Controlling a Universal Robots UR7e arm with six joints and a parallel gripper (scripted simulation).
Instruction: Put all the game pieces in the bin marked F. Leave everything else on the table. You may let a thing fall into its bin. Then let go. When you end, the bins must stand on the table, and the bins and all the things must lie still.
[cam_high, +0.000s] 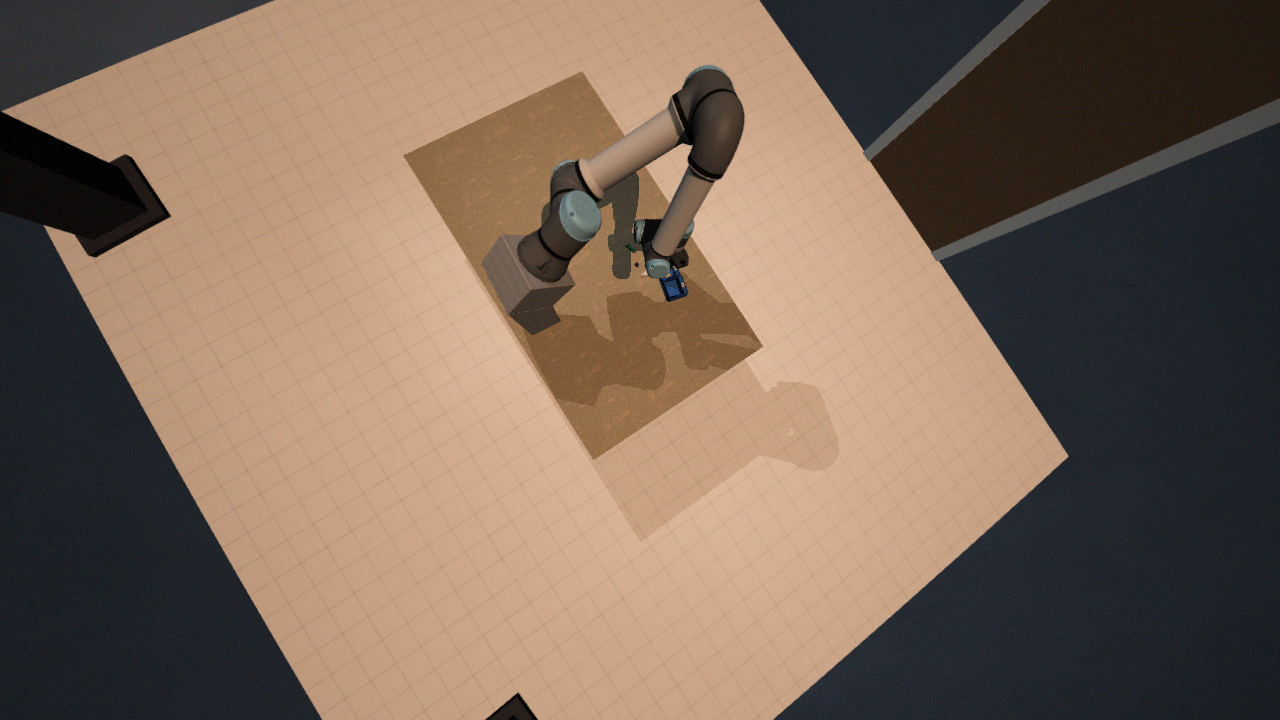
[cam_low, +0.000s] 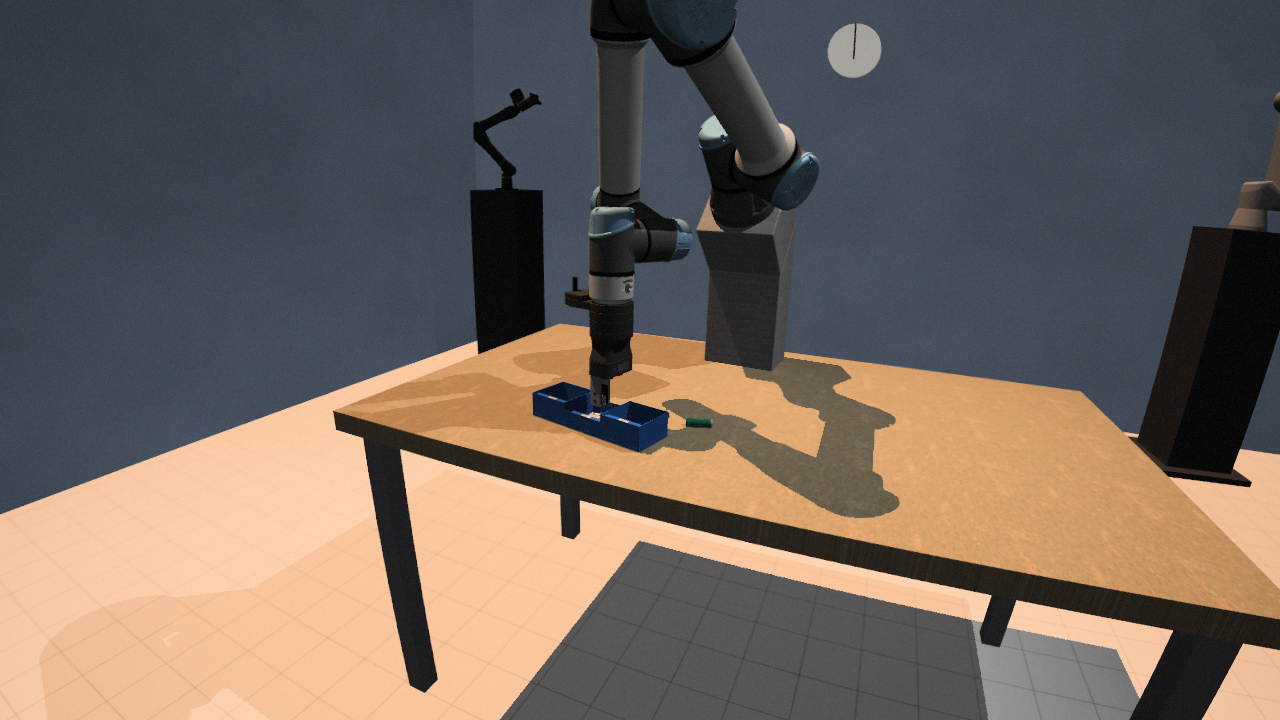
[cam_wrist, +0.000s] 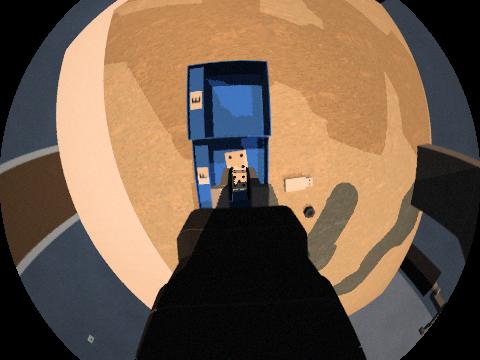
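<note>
The blue bin lies 40 mm below my hand and 10 mm ahead of it. Round my hand: pale domino-like tile 50 mm below; pale flat block 80 mm behind, 50 mm to the left, 50 mm below; pale cube 10 mm below.
</note>
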